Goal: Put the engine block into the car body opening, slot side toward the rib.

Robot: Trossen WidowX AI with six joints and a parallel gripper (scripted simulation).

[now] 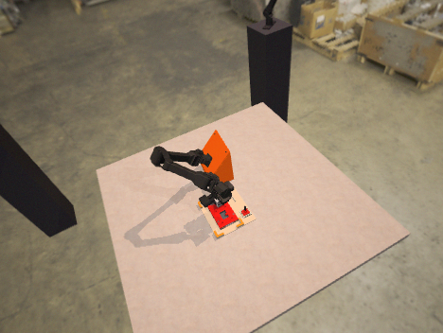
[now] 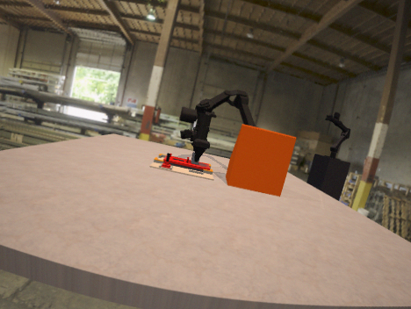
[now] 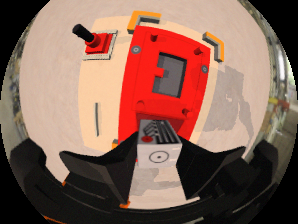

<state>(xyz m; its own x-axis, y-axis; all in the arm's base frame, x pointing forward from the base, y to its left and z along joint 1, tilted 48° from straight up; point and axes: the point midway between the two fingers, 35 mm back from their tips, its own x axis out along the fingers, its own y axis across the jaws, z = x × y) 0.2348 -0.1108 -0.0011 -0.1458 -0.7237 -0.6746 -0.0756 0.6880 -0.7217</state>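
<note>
The black peg is 11 cm ahead of my gripper tip and 10 cm to the left of it. Round my gripper tip: engine block: 1 cm to the right, 1 cm above.
</note>
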